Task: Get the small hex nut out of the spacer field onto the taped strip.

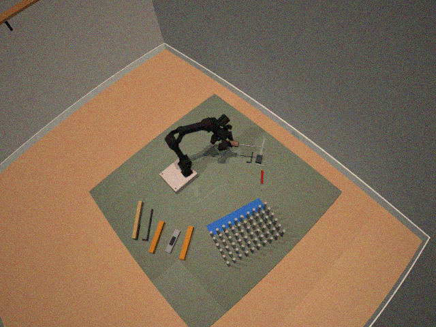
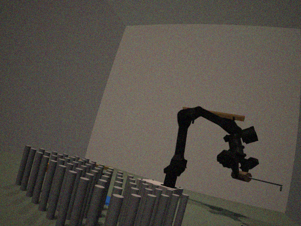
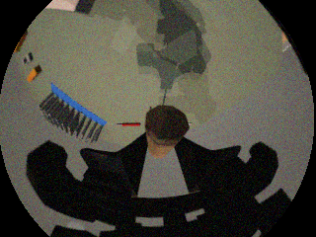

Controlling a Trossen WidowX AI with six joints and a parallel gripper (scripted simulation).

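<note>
The hook tool is 80 mm ahead of my gripper tip and 70 mm to the left of it. From my gripper tip the other things lie so: blue taped strip (350 mm ahead, 270 mm to the right, 170 mm below); then red-handled screwdriver (280 mm ahead, 10 mm to the left, 160 mm below); then grey block (230 mm ahead, 680 mm to the right, 150 mm below).
</note>
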